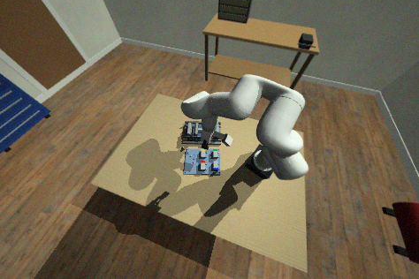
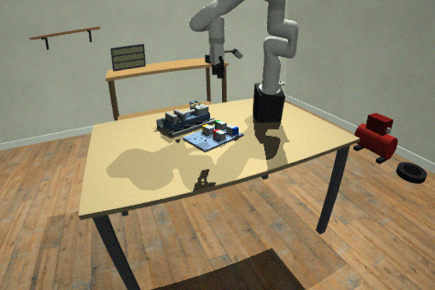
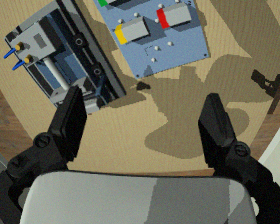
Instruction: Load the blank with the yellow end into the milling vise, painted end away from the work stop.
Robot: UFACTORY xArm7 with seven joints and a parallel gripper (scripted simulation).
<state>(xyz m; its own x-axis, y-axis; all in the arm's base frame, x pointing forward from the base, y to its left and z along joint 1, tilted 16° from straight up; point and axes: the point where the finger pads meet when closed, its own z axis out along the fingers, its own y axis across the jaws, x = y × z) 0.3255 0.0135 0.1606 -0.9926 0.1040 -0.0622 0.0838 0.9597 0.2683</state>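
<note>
The yellow-ended blank lies 290 mm below my hand, 50 mm ahead of it and 30 mm to the right of it. Also, from my hand: blue-ended blank (290 mm below, 60 mm behind, 30 mm to the left); then red-ended blank (290 mm below, 60 mm to the left, 20 mm ahead); then green-ended blank (290 mm below, 60 mm to the right, 30 mm behind).
</note>
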